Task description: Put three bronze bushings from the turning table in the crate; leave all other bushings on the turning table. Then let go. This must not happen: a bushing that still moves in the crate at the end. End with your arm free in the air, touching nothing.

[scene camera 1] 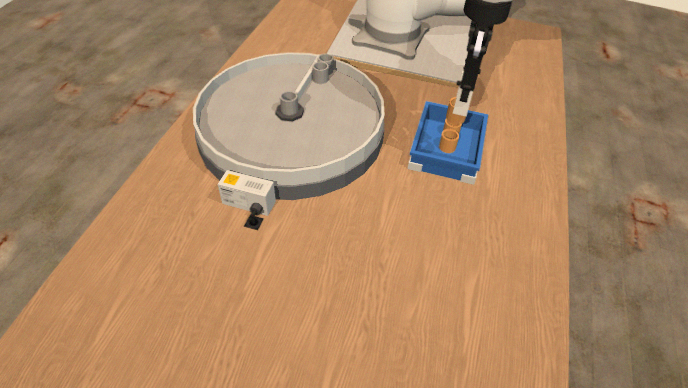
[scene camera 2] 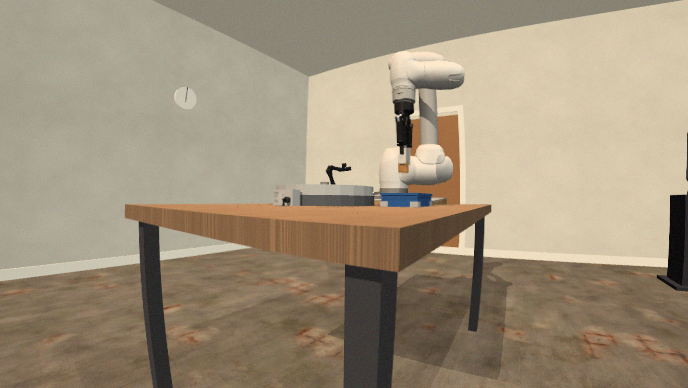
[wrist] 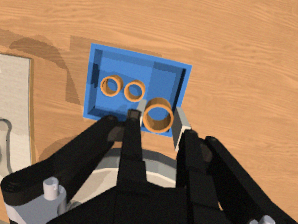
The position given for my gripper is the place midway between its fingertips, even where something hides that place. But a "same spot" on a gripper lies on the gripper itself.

my gripper: scene camera 1 461,106; scene camera 2; wrist
same spot on my gripper: [scene camera 2: 404,132] = [wrist: 203,159]
